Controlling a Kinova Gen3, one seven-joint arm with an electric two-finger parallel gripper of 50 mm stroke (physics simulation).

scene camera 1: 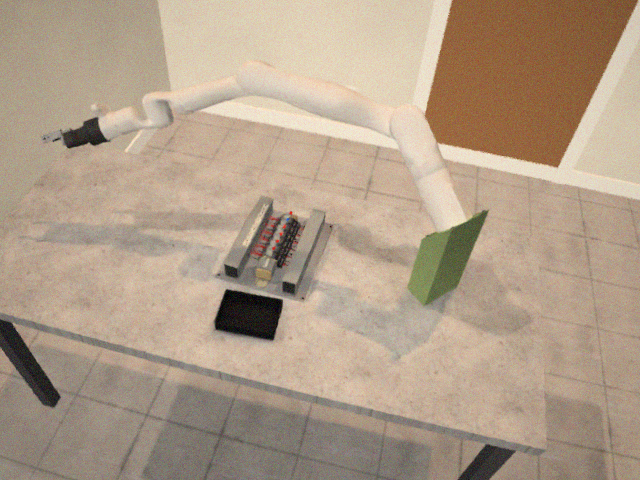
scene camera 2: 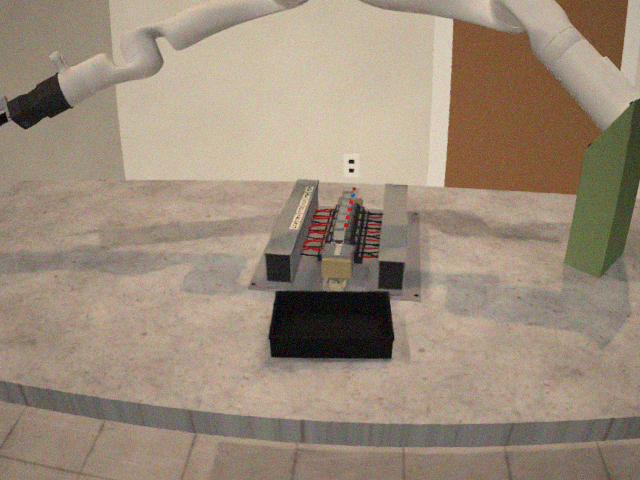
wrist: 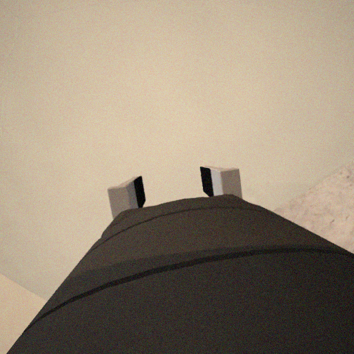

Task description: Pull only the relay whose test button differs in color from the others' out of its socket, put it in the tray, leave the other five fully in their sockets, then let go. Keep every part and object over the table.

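Seen in the pictures: gripper, fingertip midpoint: [scene camera 1: 47, 138]; arm's base, origin of the base link: [scene camera 1: 454, 225] [scene camera 2: 622, 117].
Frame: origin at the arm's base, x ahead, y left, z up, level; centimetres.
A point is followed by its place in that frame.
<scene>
The relay with the blue test button [scene camera 1: 287, 219] @(z -20.9, x 45.1, y -13.8 cm) [scene camera 2: 353, 195] @(z -20.9, x 45.0, y -13.7 cm) stands in the row of relays between two grey ducts, second from the far end. The other relays [scene camera 1: 277, 240] @(z -20.8, x 46.5, y -4.7 cm) [scene camera 2: 347, 217] @(z -20.8, x 46.6, y -4.4 cm) show red buttons and stand in the same row. The black tray [scene camera 1: 248, 336] @(z -27.7, x 49.0, y 24.1 cm) [scene camera 2: 330, 348] @(z -26.1, x 50.3, y 24.1 cm) lies in front of the panel; its dark inside shows no object. My gripper [scene camera 1: 45, 137] @(z -3.1, x 118.0, y -16.0 cm) [wrist: 172, 183] is open and empty, high up at the far left, well away from the relays and pointing away from them. Its fingertips are cut off in scene camera 2.
The left duct [scene camera 1: 249, 235] @(z -21.5, x 55.1, y -5.7 cm) [scene camera 2: 293, 222] @(z -21.4, x 55.6, y -3.8 cm) and right duct [scene camera 1: 306, 250] @(z -21.5, x 37.7, y -3.1 cm) [scene camera 2: 394, 222] @(z -21.5, x 38.7, y -3.7 cm) rise on both sides of the relays, with red and black wires between. A beige end block [scene camera 1: 264, 271] @(z -23.7, x 48.5, y 5.0 cm) [scene camera 2: 336, 268] @(z -25.0, x 48.8, y 5.3 cm) stands at the row's near end. A green block [scene camera 1: 443, 263] @(z -9.6, x 0.6, y 5.0 cm) [scene camera 2: 602, 206] @(z -14.6, x 3.7, y 4.4 cm) stands by the arm's base.
</scene>
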